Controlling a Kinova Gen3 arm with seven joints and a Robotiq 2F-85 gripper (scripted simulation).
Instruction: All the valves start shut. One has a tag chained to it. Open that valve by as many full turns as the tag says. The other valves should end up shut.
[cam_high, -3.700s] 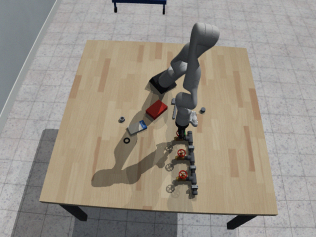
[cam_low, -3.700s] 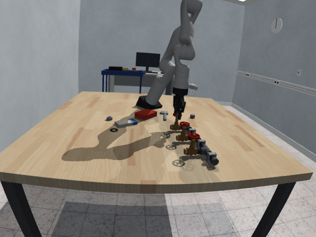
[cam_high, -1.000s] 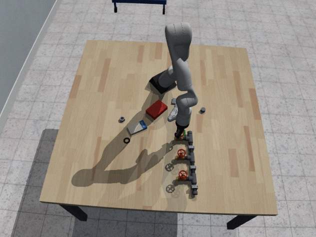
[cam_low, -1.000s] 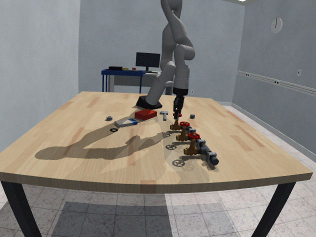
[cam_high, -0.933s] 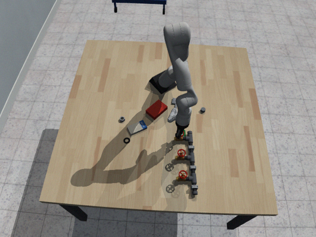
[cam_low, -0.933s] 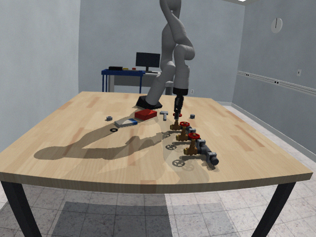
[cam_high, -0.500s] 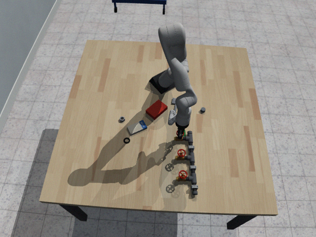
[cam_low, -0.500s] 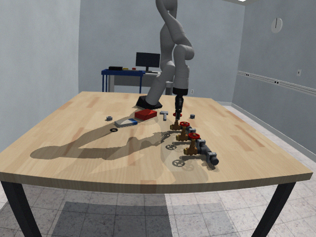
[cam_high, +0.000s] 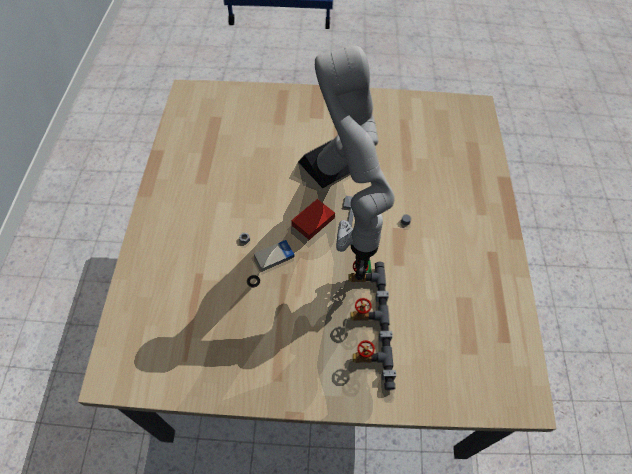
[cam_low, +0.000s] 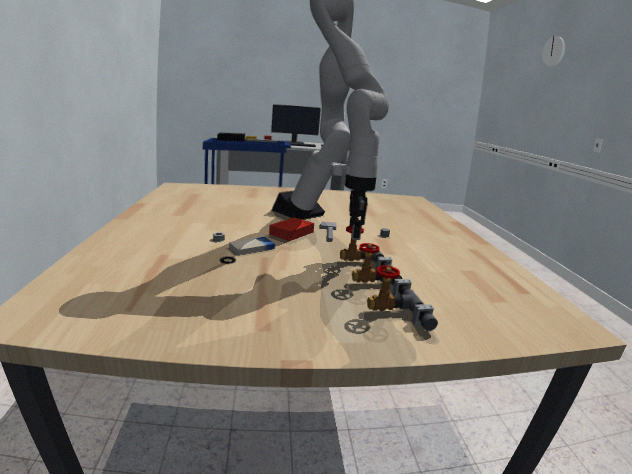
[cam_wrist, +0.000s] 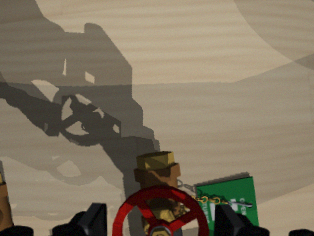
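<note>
Now: the green tag 90 mm below my hand and 60 mm behind it. The rest, counted from my hand: red block 190 mm to the right, 160 mm behind, 70 mm below; then grey hammer 230 mm behind, 90 mm to the right, 80 mm below.
</note>
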